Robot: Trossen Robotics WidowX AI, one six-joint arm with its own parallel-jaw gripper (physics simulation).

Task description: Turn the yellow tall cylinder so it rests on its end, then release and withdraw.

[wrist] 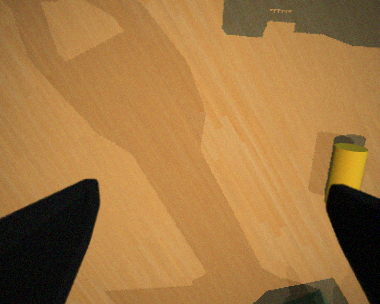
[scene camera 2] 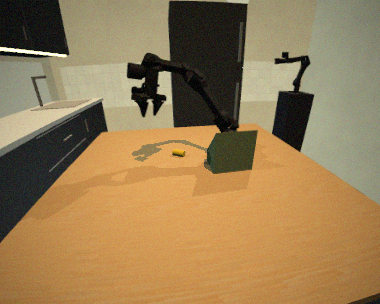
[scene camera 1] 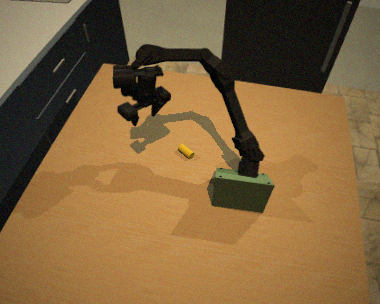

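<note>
The yellow cylinder [scene camera 1: 186, 151] [scene camera 2: 178, 153] [wrist: 347, 167] lies on its side on the wooden table. In the wrist view it is at the right, and the tip of the right finger hides its lower end. My gripper [scene camera 1: 144, 120] [scene camera 2: 150, 114] [wrist: 214, 193] is open with nothing between its fingers. It hangs high above the table, pointing down, and in scene camera 1 it is up and to the left of the cylinder. The fingers do not touch the cylinder.
The arm's green base block [scene camera 1: 242, 192] [scene camera 2: 234, 152] stands on the table [scene camera 1: 150, 260] [scene camera 2: 200, 240] to the right of the cylinder. Shadows of the arm lie across the table. A dark counter [scene camera 1: 50, 95] [scene camera 2: 55, 155] runs along the left. A second arm [scene camera 2: 300, 75] stands on a dark pedestal [scene camera 2: 292, 120] beyond the table.
</note>
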